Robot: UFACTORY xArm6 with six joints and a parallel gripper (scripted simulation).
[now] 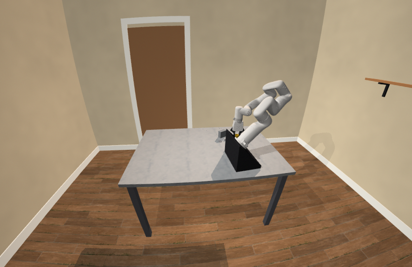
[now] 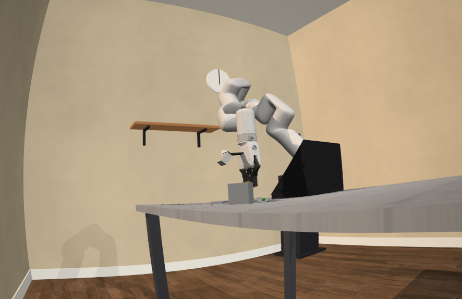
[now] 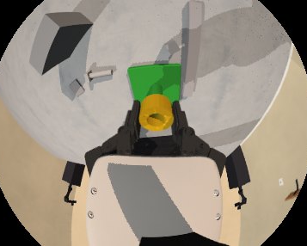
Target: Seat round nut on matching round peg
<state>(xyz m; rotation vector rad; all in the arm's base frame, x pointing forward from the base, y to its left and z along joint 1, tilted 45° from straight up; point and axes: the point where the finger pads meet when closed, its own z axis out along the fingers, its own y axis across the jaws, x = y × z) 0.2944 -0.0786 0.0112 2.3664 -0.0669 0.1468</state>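
The flat grey bar lies 60 mm ahead of my hand, 60 mm to the right of it and 70 mm below it. Round my hand: peg (10 mm below); grey block (130 mm ahead, 120 mm to the left, 40 mm below).
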